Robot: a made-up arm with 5 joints.
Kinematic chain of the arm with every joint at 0, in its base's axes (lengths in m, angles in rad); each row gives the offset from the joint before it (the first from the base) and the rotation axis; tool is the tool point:
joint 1: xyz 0 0 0.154 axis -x
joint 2: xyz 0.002 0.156 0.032 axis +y
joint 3: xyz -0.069 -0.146 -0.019 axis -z
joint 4: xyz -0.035 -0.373 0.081 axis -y
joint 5: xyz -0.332 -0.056 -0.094 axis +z
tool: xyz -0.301 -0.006 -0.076
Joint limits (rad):
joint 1: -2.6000..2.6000
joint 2: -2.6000..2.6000
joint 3: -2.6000..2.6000
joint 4: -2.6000..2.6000
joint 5: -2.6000..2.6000
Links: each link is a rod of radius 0.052 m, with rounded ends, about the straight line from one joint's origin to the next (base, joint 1, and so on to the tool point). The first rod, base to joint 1, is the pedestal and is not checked.
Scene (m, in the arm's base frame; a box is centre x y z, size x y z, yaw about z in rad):
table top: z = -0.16
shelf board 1: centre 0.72 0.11 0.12 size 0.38 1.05 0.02 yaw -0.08
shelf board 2: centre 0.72 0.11 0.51 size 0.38 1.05 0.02 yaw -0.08
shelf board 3: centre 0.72 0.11 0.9 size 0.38 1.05 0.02 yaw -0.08
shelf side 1: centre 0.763 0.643 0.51 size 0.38 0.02 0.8 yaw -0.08
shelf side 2: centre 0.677 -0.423 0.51 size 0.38 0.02 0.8 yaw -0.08
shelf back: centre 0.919 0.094 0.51 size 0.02 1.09 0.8 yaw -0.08
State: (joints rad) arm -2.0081 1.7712 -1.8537 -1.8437 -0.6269
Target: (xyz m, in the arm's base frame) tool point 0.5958 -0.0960 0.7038
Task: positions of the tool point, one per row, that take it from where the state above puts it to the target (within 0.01 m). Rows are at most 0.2 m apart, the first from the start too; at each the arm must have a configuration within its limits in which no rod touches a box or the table.
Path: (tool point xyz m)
1: 0.5488 0.2493 0.3149
2: 0.4731 0.2557 0.3144
3: 0.3899 0.2605 0.3125
4: 0.4281 0.1859 0.4565
5: 0.4153 0.0697 0.5951
6: 0.3477 -0.0761 0.7038
7: 0.4446 -0.0735 0.7125
8: 0.5292 -0.0790 0.7103
9: 0.5958 -0.0960 0.7038

